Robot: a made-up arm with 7 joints.
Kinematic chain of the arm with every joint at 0, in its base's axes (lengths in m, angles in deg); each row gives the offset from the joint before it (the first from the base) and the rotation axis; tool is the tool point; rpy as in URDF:
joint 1: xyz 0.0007 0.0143 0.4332 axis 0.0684 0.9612 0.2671
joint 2: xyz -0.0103 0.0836 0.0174 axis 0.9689 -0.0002 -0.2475
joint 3: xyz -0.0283 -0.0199 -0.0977 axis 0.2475 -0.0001 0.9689
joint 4: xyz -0.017 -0.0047 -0.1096 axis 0.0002 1 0
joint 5: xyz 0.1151 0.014 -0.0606 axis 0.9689 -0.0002 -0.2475
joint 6: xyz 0.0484 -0.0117 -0.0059 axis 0.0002 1 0
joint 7: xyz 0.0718 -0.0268 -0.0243 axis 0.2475 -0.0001 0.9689
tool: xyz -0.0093 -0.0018 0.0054 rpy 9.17 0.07 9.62
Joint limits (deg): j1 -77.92..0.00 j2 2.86..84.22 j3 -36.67..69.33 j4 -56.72..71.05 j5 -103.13..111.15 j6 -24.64..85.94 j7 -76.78..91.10
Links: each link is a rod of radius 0.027 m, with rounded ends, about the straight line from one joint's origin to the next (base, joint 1, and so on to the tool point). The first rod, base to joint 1, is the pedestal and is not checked.
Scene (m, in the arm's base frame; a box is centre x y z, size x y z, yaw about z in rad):
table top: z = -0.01
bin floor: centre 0.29 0.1 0 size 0.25 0.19 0.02 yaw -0.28
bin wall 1: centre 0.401 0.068 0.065 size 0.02 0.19 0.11 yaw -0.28
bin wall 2: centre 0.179 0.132 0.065 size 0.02 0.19 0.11 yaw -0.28
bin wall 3: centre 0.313 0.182 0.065 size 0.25 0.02 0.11 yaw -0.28
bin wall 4: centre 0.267 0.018 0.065 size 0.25 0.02 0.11 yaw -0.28
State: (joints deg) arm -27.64 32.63 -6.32 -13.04 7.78 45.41 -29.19
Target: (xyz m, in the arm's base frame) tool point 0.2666 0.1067 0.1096
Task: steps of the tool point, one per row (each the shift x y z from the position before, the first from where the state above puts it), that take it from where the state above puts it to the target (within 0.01 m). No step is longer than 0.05 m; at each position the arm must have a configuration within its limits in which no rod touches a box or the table.
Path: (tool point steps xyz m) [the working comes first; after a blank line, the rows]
Joints at the target: -34.31 18.66 -17.11 32.51 13.41 38.97 -29.72
Straight joint move there: clear.

1: 0.0067 -0.0033 -0.0406
2: -0.0005 -0.0064 -0.0402
3: -0.0073 -0.0085 -0.0382
4: -0.0135 -0.0094 -0.0347

